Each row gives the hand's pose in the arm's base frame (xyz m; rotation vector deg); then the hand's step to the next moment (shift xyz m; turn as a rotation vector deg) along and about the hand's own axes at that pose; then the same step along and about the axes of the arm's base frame.
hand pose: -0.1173 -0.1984 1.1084 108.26 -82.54 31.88
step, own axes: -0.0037 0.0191 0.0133 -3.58 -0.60 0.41
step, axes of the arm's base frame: -0.0202 -0.0102 -0.0065 -0.51 2.15 -2.91
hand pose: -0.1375 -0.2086 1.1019 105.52 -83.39 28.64
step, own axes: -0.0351 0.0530 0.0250 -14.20 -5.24 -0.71
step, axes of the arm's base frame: -0.0636 -0.0002 -0.0248 1.01 10.52 -10.86
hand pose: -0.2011 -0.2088 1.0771 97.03 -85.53 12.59
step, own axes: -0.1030 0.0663 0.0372 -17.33 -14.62 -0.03
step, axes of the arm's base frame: -0.1009 0.0549 -0.0565 8.16 11.71 -17.62
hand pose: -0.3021 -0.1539 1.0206 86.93 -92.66 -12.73
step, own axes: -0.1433 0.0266 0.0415 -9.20 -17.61 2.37
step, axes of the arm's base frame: -0.0669 0.1142 -0.0739 9.76 2.87 -17.23
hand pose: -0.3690 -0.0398 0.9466 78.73 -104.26 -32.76
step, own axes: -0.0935 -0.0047 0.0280 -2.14 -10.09 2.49
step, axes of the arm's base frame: -0.0080 0.0841 -0.0491 4.32 -1.42 -9.59
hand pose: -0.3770 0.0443 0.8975 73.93 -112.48 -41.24
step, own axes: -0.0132 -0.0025 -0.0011 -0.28 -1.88 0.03
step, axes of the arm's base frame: 0.0060 0.0113 -0.0042 1.11 -0.41 -1.49
